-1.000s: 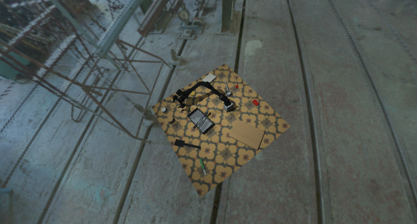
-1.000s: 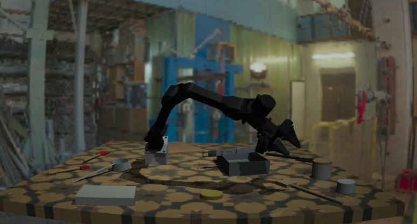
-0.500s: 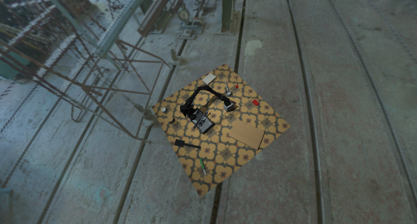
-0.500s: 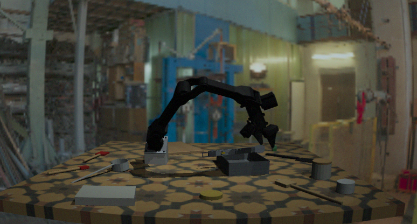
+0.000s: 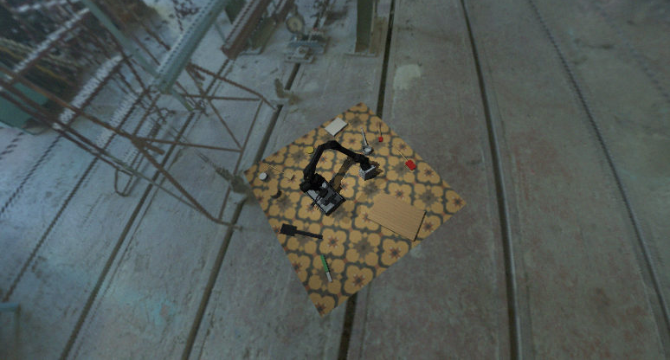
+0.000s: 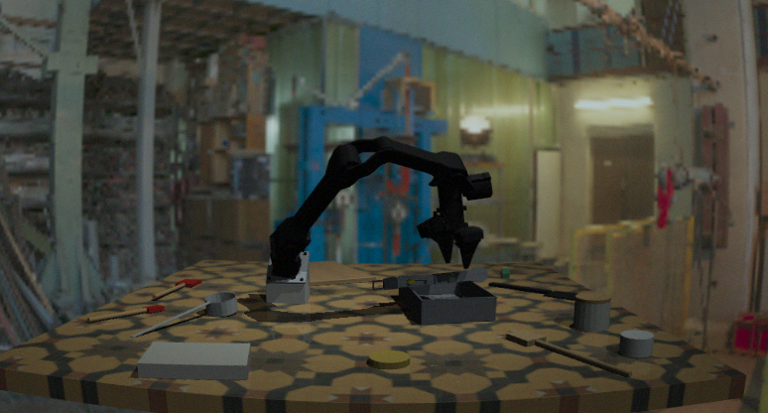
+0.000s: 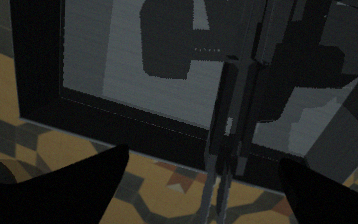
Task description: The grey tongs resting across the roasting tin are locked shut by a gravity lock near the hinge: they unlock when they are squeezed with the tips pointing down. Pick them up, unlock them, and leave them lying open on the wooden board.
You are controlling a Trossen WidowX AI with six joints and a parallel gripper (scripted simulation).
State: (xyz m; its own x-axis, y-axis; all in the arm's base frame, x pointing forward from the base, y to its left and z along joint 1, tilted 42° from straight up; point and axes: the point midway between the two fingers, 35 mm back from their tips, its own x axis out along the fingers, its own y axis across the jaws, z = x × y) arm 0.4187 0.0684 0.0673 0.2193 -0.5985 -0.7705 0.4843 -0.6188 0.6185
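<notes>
My gripper tip is now 80 mm above the roasting tin, 30 mm past it and 10 mm to the left of it. The rest, counted from my gripper tip: wooden board (450 mm behind, 400 mm to the left, 100 mm below); then yellow disc (440 mm to the right, 110 mm behind, 90 mm below); then black spatula (250 mm ahead, 170 mm to the left, 100 mm below).
</notes>
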